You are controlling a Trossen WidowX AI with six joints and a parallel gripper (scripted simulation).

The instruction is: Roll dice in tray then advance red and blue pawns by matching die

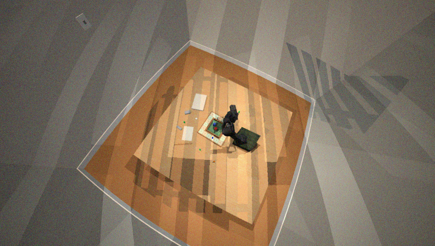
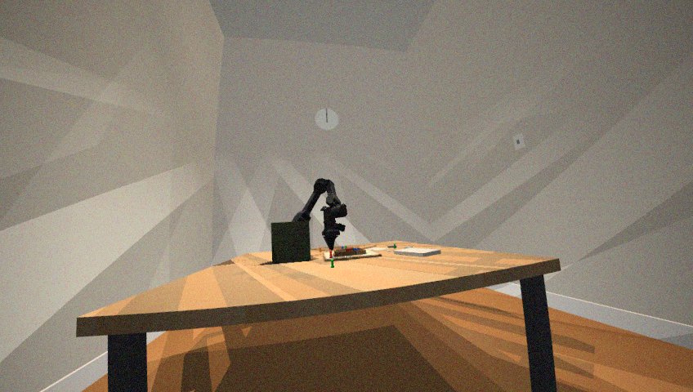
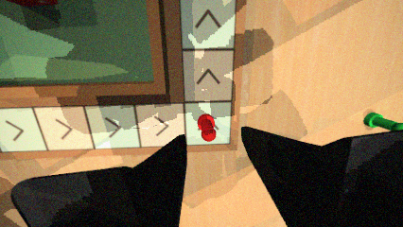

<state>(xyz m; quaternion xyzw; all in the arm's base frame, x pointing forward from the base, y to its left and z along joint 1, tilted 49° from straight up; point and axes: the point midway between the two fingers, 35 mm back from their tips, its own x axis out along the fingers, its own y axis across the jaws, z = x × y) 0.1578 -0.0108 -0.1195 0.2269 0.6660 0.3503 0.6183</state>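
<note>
The red pawn lies 20 mm below my gripper tip. Also, from my gripper tip: green tray (120 mm to the left, 100 mm ahead, 40 mm below); then white pad (430 mm ahead, 40 mm to the right, 40 mm below).
</note>
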